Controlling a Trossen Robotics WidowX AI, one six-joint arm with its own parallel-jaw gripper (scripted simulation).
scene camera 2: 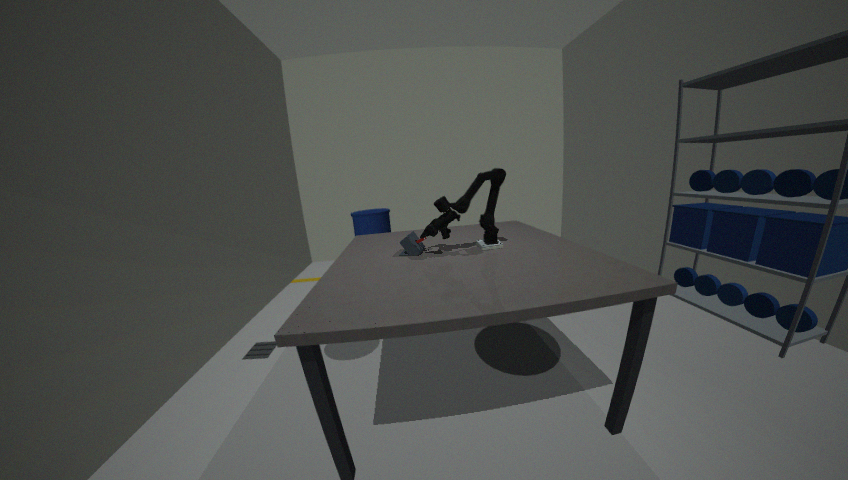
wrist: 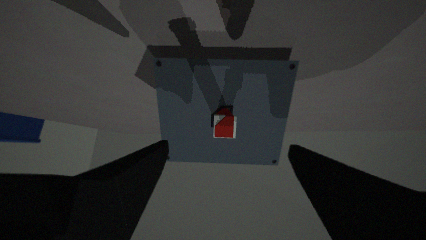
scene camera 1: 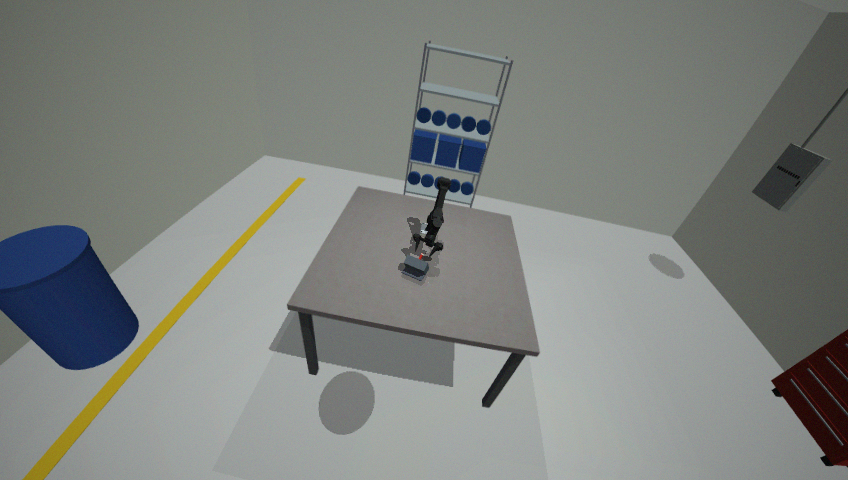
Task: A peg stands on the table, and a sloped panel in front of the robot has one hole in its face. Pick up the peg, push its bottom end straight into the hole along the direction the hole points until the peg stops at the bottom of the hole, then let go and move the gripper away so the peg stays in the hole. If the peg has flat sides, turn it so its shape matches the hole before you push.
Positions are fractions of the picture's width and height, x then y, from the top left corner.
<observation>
My gripper (wrist: 0.54, 0.61) is open, holding nothing. Also in view: a panel (wrist: 0.44, 0.38).
</observation>
